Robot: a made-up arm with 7 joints.
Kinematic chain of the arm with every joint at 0, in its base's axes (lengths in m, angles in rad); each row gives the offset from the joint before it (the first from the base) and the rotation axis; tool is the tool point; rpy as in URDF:
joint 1: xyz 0 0 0 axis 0.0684 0.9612 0.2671
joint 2: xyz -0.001 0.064 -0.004 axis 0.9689 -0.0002 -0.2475
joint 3: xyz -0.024 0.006 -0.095 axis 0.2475 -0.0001 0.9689
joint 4: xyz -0.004 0 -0.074 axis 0.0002 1 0
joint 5: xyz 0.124 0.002 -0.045 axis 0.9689 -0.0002 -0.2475
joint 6: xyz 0.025 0 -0.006 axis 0.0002 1 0
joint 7: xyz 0.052 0 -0.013 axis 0.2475 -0.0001 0.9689
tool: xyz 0 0 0 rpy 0 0.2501 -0.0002
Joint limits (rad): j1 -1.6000..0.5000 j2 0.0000..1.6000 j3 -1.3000..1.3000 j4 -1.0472..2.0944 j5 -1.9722..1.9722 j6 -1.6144..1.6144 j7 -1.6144..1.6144
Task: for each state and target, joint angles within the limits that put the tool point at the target. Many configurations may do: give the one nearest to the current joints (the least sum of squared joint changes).
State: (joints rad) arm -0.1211 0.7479 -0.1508 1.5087 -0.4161 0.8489 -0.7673
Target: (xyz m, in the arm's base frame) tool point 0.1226 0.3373 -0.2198
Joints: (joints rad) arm -0.5349 0.9323 -0.1234 1.3040 -0.4244 0.9494 -0.7673
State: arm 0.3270 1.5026 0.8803 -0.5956 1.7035 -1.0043 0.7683
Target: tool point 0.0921 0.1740 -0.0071
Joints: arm 0.5000 0.9622 1.1849 -0.9118 1.5882 -1.2511 0.7683
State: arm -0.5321 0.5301 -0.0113 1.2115 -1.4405 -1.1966 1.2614
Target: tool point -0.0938 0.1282 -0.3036
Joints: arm -0.1364 0.0332 0.1605 1.9199 -1.6390 -1.6144 1.2614
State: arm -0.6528 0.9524 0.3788 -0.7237 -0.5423 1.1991 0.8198
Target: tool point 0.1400 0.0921 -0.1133
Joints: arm -0.0332 0.8413 -0.0757 -0.8845 -0.6887 1.3357 0.8198
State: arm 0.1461 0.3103 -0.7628 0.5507 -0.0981 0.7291 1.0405
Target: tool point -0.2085 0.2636 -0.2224
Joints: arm 0.5000 0.7358 -0.9027 1.0315 -0.1926 1.1328 1.0405
